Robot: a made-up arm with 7 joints.
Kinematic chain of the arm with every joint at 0, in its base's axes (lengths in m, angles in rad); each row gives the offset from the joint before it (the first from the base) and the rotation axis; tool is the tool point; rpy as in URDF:
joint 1: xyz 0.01 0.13 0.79 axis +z
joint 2: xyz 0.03 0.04 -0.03 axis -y
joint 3: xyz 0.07 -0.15 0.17 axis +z
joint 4: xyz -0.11 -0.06 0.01 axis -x
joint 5: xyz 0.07 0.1 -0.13 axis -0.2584 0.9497 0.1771
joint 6: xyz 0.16 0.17 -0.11 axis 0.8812 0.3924 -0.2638
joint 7: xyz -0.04 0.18 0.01 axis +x
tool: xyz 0.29 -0.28 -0.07 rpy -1.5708 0 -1.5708
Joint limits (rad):
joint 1: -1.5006..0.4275
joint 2: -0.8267..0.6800
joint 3: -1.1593..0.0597
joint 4: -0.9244..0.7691
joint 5: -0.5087..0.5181
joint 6: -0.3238..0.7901
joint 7: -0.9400..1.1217
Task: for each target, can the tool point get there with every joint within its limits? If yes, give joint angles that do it. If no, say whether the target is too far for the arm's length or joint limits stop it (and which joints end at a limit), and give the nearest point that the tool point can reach.
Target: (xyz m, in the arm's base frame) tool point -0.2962 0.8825 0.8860
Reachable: no: joint limits stop it (at a limit: joint 1, joint 2, joint 3, joint 5, joint 7) | nearest point -0.2083 0.7209 0.9169 | short by 0.187 m
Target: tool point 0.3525 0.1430 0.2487
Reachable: yes | joints 0.1497 -0.3973 -0.9970 -0.2507 0.4121 0.2500 0.7318
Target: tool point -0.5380 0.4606 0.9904
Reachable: no: joint limits stop it (at a limit: joint 1, joint 2, joint 3, joint 4, joint 5, joint 7) | nearest point -0.4079 0.2320 1.1413 | short by 0.303 m
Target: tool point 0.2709 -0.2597 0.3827
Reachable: yes | joints 0.0073 -0.1867 -0.9220 0.4547 -0.0907 0.4829 0.4436
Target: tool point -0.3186 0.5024 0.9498
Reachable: no: joint limits stop it (at a limit: joint 1, joint 2, joint 3, joint 4, joint 5, joint 6) | nearest point -0.2262 0.6893 0.9371 | short by 0.209 m
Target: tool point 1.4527 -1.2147 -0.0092
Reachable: no: too far | nearest point 0.6204 -0.4389 0.4779 | short by 1.238 m
